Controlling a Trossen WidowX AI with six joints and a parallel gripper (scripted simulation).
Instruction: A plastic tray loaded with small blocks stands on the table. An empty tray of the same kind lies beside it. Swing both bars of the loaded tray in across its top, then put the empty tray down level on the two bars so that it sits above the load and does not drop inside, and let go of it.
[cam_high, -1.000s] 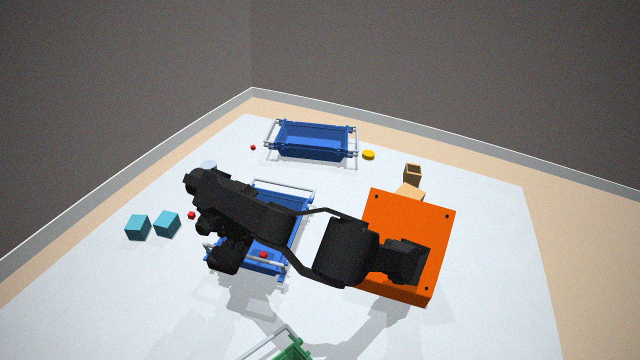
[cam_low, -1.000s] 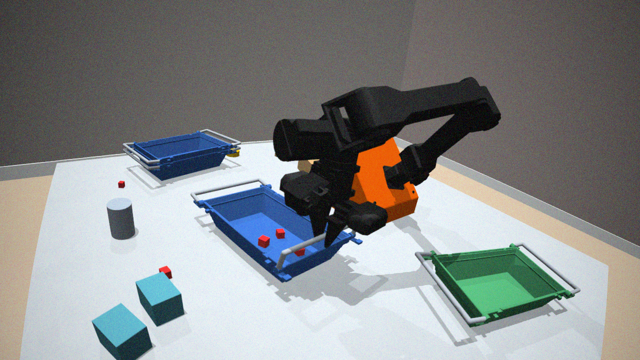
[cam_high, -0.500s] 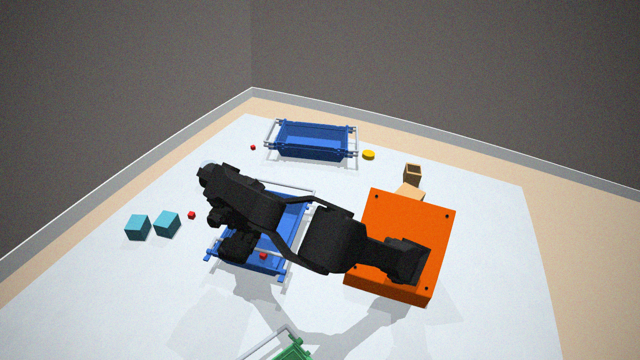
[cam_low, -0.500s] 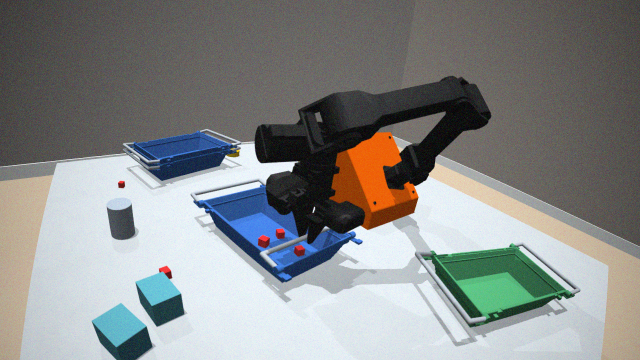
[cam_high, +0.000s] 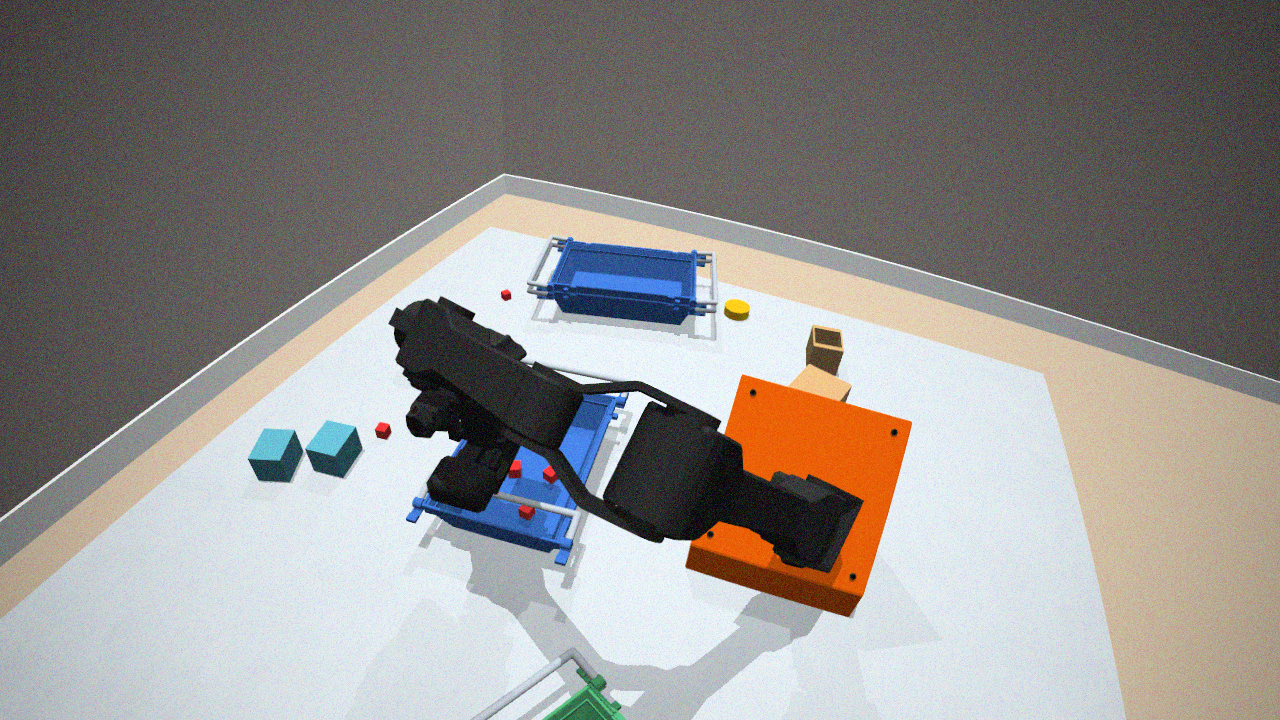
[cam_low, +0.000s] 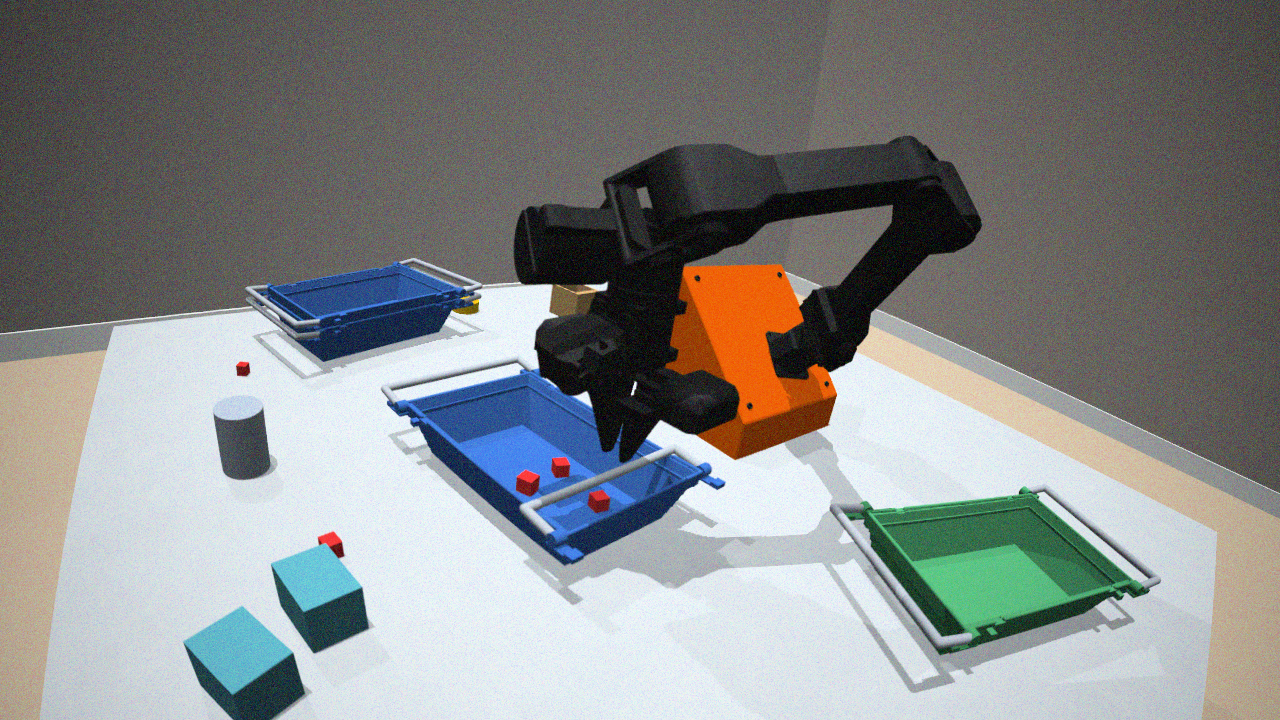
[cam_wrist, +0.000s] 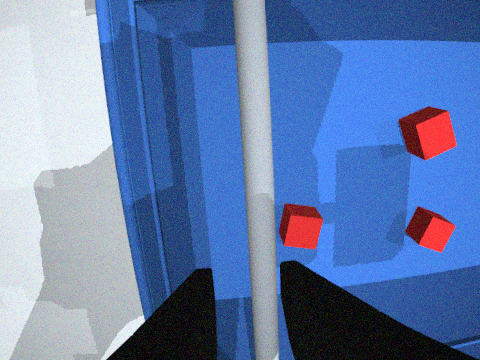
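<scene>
Now: the green tray 31 cm behind my gripper tip, 26 cm to the left of it and 4 cm below it. The rest, counted from my gripper tip: brown box: 25 cm behind, 60 cm to the right, 7 cm below; grey cylinder: 33 cm ahead, 19 cm to the right, 5 cm below; yellow disc: 6 cm behind, 65 cm to the right, 8 cm below.
</scene>
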